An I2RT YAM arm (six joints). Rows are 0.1 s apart.
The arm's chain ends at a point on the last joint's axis. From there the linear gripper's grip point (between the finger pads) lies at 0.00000 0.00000 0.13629 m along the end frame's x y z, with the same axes.
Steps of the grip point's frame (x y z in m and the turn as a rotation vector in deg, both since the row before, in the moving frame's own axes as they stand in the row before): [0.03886, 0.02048, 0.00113, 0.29, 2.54, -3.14]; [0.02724, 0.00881, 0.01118, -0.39, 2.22, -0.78]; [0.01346, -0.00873, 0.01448, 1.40, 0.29, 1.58]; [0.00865, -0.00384, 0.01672, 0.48, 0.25, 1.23]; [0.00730, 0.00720, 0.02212, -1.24, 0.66, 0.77]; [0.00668, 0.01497, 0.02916, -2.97, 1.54, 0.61]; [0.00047, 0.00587, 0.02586, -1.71, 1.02, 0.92]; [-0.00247, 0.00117, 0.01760, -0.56, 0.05, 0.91]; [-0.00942, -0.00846, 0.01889, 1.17, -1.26, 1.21]
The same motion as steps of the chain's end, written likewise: [0.03284, 0.02133, 0.00127, 0.29, 2.54, -3.14]; [0.02195, 0.00792, 0.01129, -0.39, 2.22, -0.78]; [0.01272, -0.00541, 0.01452, 1.40, 0.29, 1.58]; [0.00804, -0.00270, 0.01673, 0.48, 0.25, 1.23]; [0.00575, 0.00424, 0.02216, -1.24, 0.66, 0.77]; [0.00306, 0.00789, 0.02939, -2.97, 1.54, 0.61]; [-0.00192, 0.00178, 0.02594, -1.71, 1.02, 0.92]; [-0.00258, -0.00016, 0.01761, -0.56, 0.05, 0.91]; [-0.00645, -0.00565, 0.01895, 1.17, -1.26, 1.21]
